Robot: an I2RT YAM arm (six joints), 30 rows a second.
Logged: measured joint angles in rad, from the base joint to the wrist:
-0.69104 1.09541 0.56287 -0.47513 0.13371 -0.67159
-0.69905 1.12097 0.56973 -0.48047 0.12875 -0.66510
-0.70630 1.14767 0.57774 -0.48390 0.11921 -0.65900
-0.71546 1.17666 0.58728 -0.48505 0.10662 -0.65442
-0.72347 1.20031 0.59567 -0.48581 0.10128 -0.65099
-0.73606 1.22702 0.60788 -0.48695 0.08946 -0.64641
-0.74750 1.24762 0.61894 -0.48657 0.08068 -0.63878
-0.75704 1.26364 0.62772 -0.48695 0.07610 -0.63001
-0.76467 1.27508 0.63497 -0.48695 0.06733 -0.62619
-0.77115 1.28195 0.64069 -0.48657 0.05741 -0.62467
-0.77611 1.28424 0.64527 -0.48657 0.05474 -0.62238
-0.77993 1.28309 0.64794 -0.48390 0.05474 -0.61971
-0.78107 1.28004 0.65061 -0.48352 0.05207 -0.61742
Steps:
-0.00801 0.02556 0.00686 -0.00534 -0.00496 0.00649
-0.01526 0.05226 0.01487 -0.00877 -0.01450 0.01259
-0.02442 0.08125 0.02441 -0.00992 -0.02709 0.01717
-0.03243 0.10490 0.03280 -0.01068 -0.03243 0.02060
-0.04502 0.13161 0.04501 -0.01182 -0.04425 0.02518
-0.05646 0.15221 0.05607 -0.01144 -0.05303 0.03281
-0.06600 0.16823 0.06485 -0.01182 -0.05761 0.04158
-0.07363 0.17967 0.07210 -0.01182 -0.06638 0.04540
-0.08011 0.18654 0.07782 -0.01144 -0.07630 0.04692
-0.08507 0.18883 0.08240 -0.01144 -0.07897 0.04921
-0.08889 0.18768 0.08507 -0.00877 -0.07897 0.05188
-0.09003 0.18463 0.08774 -0.00839 -0.08164 0.05417

